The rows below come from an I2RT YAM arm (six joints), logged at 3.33 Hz.
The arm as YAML. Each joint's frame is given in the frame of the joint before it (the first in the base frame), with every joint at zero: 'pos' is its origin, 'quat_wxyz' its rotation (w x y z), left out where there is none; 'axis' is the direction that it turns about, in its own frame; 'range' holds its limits. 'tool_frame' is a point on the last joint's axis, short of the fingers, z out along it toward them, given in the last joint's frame.
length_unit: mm
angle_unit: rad
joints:
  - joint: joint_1
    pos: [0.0, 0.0, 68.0]
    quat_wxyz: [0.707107, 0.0, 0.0, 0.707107]
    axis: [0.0, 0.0, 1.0]
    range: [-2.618, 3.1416]
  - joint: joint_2
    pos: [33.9, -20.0, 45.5]
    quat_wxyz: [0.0, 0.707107, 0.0, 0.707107]
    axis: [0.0, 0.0, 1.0]
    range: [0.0, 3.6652]
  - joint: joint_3
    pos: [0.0, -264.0, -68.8]
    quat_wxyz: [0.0, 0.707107, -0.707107, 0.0]
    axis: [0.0, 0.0, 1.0]
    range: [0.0, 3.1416]
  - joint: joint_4
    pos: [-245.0, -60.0, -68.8]
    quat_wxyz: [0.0, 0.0, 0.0, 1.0]
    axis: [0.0, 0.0, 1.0]
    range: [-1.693, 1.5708]
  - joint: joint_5
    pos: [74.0, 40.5, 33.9]
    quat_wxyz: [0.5, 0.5, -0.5, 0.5]
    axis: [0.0, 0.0, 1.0]
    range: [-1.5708, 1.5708]
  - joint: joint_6
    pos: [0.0, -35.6, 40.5]
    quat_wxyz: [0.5, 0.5, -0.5, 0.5]
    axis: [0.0, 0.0, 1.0]
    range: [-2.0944, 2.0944]
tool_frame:
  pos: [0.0, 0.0, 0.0]
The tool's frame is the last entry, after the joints.
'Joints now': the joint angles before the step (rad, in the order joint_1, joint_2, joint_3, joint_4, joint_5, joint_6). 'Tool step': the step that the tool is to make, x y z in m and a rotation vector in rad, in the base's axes. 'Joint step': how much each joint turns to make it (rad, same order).
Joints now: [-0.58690, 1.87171, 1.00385, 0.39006, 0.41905, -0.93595]
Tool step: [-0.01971, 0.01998, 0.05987, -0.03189, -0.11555, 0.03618]
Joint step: [0.01220, -0.21630, -0.03588, -0.07628, -0.03700, 0.02556]
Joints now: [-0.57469, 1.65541, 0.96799, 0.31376, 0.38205, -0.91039]
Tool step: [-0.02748, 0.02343, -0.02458, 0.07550, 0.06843, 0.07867]
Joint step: [0.00647, -0.09194, -0.16213, -0.02632, -0.07669, -0.00573]
